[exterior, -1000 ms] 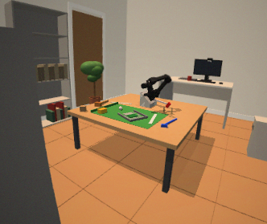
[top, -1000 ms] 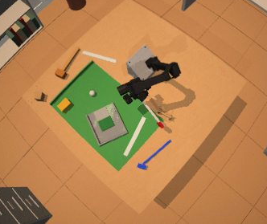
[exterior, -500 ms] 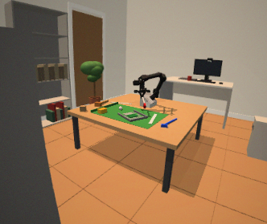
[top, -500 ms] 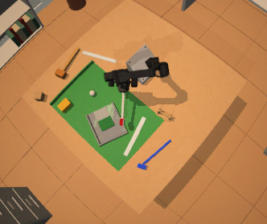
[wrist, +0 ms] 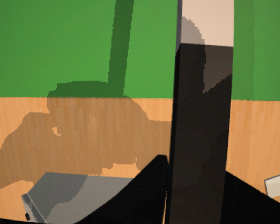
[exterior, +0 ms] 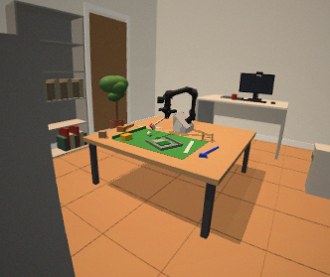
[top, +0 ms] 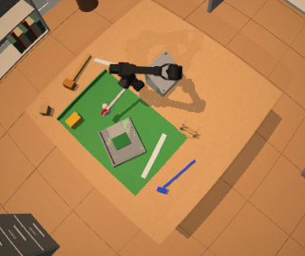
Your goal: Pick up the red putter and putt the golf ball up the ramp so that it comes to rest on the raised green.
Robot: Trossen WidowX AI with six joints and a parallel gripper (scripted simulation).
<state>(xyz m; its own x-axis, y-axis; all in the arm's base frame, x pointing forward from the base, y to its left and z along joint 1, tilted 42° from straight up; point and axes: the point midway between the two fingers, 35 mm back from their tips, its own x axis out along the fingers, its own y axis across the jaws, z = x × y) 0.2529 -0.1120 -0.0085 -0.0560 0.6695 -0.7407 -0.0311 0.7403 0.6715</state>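
The red putter lies 12 cm ahead of my gripper tip and 1 cm to the left of it. From my gripper tip the other things lie so: orange block 42 cm ahead, 14 cm to the right, 12 cm below; then white golf ball 20 cm ahead, 12 cm below, 6 cm to the right; then blue putter 57 cm to the left, 19 cm ahead, 13 cm below.
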